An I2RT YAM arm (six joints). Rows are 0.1 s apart.
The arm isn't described. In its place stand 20 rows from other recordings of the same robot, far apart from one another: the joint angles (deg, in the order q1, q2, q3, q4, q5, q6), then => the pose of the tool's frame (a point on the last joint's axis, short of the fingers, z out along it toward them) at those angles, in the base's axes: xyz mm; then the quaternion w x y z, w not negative.
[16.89, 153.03, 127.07, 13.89, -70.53, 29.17] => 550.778, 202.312, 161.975, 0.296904, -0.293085, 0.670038, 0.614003
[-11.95, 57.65, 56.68, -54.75, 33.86, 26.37] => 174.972, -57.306, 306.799, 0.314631, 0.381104, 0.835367, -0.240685
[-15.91, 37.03, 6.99, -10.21, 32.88, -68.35] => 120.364, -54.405, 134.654, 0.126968, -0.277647, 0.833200, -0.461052
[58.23, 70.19, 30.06, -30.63, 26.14, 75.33] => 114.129, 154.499, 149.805, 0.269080, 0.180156, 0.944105, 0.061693
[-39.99, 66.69, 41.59, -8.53, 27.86, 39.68] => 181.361, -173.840, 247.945, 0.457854, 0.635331, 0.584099, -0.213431
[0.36, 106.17, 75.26, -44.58, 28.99, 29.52] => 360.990, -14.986, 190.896, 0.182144, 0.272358, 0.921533, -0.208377
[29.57, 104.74, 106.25, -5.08, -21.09, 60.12] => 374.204, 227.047, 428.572, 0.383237, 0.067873, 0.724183, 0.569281
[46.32, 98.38, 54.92, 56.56, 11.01, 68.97] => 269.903, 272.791, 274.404, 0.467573, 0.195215, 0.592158, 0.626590
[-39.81, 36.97, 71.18, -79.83, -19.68, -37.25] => 48.508, -24.822, 382.788, 0.389677, -0.044149, 0.913529, -0.108016
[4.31, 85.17, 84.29, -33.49, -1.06, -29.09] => 333.128, 25.767, 370.925, 0.457486, -0.258282, 0.845878, -0.092125
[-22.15, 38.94, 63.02, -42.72, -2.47, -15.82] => 109.570, -42.947, 399.148, 0.557098, 0.032285, 0.811554, -0.173147
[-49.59, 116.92, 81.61, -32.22, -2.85, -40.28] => 271.025, -315.610, 155.008, 0.155110, 0.074747, 0.977692, -0.120302
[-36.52, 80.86, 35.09, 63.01, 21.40, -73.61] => 228.771, -185.569, 272.203, 0.362741, -0.043649, 0.600103, -0.711611
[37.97, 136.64, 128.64, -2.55, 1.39, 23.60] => 450.388, 350.407, 300.012, 0.553784, -0.088498, 0.763995, 0.319066
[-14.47, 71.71, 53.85, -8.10, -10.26, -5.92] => 279.260, -65.517, 298.406, 0.533172, 0.015672, 0.845651, -0.018856
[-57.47, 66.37, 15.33, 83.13, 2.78, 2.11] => 110.236, -176.046, 260.787, 0.769178, 0.258873, 0.409478, -0.416747
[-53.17, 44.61, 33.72, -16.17, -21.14, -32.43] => 117.846, -135.937, 262.766, 0.482848, 0.056724, 0.841984, -0.233889
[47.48, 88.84, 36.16, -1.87, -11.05, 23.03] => 180.214, 206.628, 130.240, 0.194519, -0.229410, 0.920397, 0.249806
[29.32, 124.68, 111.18, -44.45, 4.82, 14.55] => 420.450, 232.708, 238.960, 0.270944, -0.111920, 0.953818, 0.065541
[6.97, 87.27, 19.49, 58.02, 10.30, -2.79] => 261.896, 25.605, 154.604, 0.643866, -0.007156, 0.763769, -0.045191
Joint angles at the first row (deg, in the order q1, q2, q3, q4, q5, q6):
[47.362 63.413 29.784 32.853 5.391 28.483]
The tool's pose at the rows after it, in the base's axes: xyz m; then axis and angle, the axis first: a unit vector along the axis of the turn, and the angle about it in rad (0 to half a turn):
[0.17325 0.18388 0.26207 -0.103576 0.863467 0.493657 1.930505]
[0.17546 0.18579 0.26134 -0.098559 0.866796 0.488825 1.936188]
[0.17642 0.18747 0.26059 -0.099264 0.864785 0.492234 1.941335]
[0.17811 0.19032 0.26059 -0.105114 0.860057 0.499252 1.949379]
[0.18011 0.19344 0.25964 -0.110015 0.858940 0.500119 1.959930]
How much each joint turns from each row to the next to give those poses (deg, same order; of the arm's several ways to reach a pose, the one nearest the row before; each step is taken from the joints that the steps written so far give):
[0.059 1.137 0.747 -0.130 -0.303 0.283]
[-0.014 0.813 0.531 -0.321 0.439 0.320]
[0.047 0.628 0.132 0.549 -0.351 0.260]
[0.010 0.953 0.421 0.756 -1.031 0.152]
[0.052 1.058 0.533 0.173 -0.639 0.032]

